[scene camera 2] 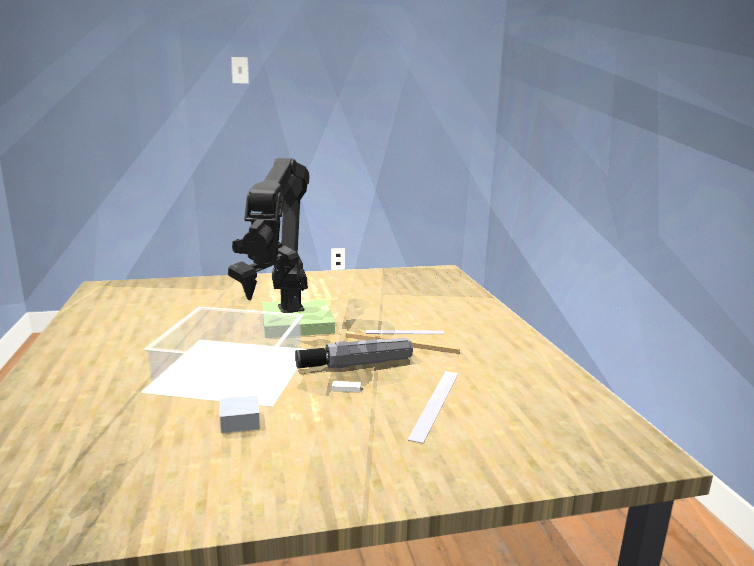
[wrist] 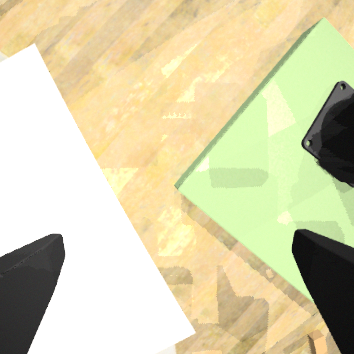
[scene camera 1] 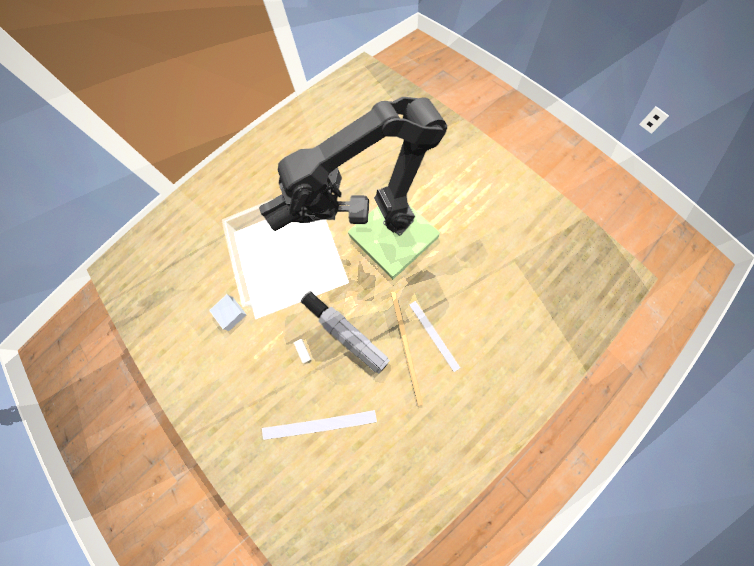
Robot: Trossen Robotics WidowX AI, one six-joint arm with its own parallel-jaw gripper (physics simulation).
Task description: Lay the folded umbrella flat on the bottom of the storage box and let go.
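The folded umbrella, grey with a black handle, lies on the table outside the storage box, its handle end close to the box's near edge. Whether they touch is unclear. The umbrella does not show in the wrist view. The storage box has a white bottom and see-through walls, with pale rims visible at the back and left. My gripper is open and empty, high above the table around the box's back side and the green slab, away from the umbrella.
The arm's base stands on a green slab beside the box. A pale blue-grey block, a small white piece, a thin wooden stick and two white strips lie around the umbrella.
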